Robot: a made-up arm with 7 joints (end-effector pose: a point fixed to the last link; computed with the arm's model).
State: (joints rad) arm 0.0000 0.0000 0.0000 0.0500 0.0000 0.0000 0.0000
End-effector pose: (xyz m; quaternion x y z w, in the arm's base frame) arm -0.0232 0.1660 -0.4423 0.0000 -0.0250 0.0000 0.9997
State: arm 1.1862 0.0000 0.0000 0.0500 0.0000 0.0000 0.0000
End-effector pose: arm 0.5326 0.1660 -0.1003 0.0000 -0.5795 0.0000 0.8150
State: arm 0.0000 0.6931 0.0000 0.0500 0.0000 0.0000 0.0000
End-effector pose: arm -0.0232 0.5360 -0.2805 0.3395 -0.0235 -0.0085 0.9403
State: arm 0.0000 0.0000 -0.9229 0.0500 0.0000 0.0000 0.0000
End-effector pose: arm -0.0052 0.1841 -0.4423 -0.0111 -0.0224 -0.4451 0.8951
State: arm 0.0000 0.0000 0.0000 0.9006 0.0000 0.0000 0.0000
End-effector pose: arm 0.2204 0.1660 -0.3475 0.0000 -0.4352 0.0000 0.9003
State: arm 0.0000 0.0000 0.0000 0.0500 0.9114 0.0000 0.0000
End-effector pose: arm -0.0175 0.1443 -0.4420 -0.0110 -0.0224 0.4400 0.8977
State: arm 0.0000 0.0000 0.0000 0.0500 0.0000 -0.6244 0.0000
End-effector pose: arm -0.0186 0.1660 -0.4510 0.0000 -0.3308 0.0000 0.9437
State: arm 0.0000 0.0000 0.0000 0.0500 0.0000 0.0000 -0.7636
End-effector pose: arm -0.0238 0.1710 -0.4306 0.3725 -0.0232 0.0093 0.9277
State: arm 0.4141 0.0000 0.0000 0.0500 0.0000 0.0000 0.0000
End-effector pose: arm 0.2135 0.1660 -0.4027 0.0000 -0.2300 0.0000 0.9732
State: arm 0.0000 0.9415 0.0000 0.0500 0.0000 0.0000 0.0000
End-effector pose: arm -0.0232 0.6296 -0.1666 0.4534 -0.0223 -0.0113 0.8910
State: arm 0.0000 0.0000 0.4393 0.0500 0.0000 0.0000 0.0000
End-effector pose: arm -0.0245 0.1536 -0.4423 0.0054 -0.0244 0.2178 0.9757
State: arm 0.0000 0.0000 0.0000 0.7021 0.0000 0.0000 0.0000
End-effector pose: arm 0.1722 0.1660 -0.3878 0.0000 -0.3439 0.0000 0.9390
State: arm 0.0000 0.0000 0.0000 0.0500 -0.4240 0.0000 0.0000
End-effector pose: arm -0.0189 0.1758 -0.4420 0.0053 -0.0244 -0.2103 0.9773
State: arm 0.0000 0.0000 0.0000 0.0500 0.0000 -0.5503 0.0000
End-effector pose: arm -0.0194 0.1660 -0.4501 0.0000 -0.2957 0.0000 0.9553
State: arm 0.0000 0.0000 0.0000 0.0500 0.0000 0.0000 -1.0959
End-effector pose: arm -0.0241 0.1702 -0.4251 0.5208 -0.0213 0.0130 0.8533
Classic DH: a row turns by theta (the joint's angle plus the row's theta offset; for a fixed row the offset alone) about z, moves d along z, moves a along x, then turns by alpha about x. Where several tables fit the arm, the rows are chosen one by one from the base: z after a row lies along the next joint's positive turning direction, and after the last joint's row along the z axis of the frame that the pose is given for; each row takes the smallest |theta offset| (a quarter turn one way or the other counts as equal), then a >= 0, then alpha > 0; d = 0 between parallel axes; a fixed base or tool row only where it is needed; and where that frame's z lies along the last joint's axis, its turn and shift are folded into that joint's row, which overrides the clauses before.
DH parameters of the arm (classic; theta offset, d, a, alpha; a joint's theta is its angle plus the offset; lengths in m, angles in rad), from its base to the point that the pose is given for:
base (fixed): 0 0.141 0.001 1.5708
joint 1: 1.5708 -0.127 0.01 1.5708
joint 2: -1.5708 0.003 0.03 -1.5708
joint 3: 1.5708 -0.277 0.01 -1.5708
joint 4: 0 -0.004 0.008 1.5708
joint 5: 0 -0.313 0.009 1.5708
joint 6: 1.5708 -0.007 0.01 1.5708
joint 7: 1.5708 0.016 0.012 1.5708
tool (fixed): -1.5708 -0.012 0 0

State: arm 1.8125 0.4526 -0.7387 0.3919 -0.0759 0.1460 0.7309
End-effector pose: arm 0.4961 0.3609 0.3267 0.2087 -0.6324 -0.3680 0.6489
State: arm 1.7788 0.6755 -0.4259 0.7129 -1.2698 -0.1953 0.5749
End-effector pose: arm 0.3750 0.4413 0.4079 0.6857 -0.3814 -0.4233 0.4530
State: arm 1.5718 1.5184 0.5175 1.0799 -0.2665 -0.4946 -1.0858
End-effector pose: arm -0.1544 0.5878 0.3462 -0.5865 0.4556 -0.4614 0.4854
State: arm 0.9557 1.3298 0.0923 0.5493 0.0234 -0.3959 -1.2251
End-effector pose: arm 0.1272 0.6792 0.1949 0.7474 -0.5150 0.4196 0.0010
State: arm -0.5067 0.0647 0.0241 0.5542 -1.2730 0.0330 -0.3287
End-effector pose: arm -0.1255 0.2258 -0.3940 0.1817 -0.0840 -0.5921 0.7806
